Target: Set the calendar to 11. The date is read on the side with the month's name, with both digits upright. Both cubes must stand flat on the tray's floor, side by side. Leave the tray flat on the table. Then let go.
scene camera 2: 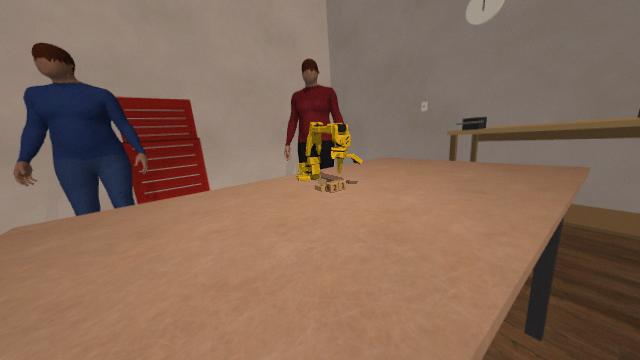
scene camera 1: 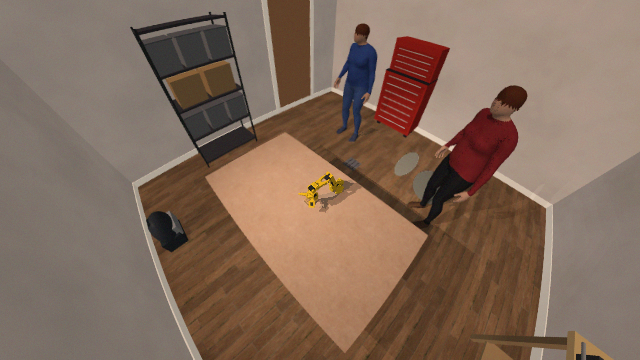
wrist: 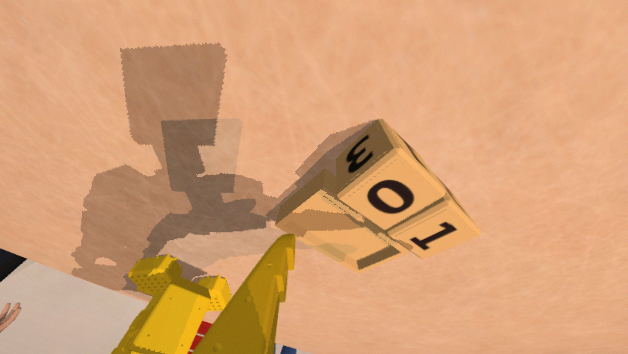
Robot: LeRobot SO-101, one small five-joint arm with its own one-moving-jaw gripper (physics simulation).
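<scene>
My gripper [scene camera 1: 305, 200] [scene camera 2: 350, 167] is fully open and empty. In the wrist view one notched jaw [wrist: 265, 285] shows, its tip close to the near corner of the wooden tray [wrist: 327, 250]. Two wooden cubes lie side by side against the tray. One cube [wrist: 376, 182] shows 0 on top and 3 on a side; the other cube [wrist: 437, 235] shows 1 on top. In scene camera 2 the left cube [scene camera 2: 334, 186] faces the camera with 2, and the right cube [scene camera 2: 342, 185] with what looks like 1. The month's name is not readable. Whether the cubes stand on the tray's floor is unclear.
The arm's base [scene camera 1: 338, 186] stands on the tan table top [scene camera 1: 300, 240] [scene camera 2: 300, 260] behind the cubes. The arm's shadow falls on the table beside the tray. Two people, a red tool chest [scene camera 1: 406, 100] [scene camera 2: 167, 165] and a shelf rack are beyond the table.
</scene>
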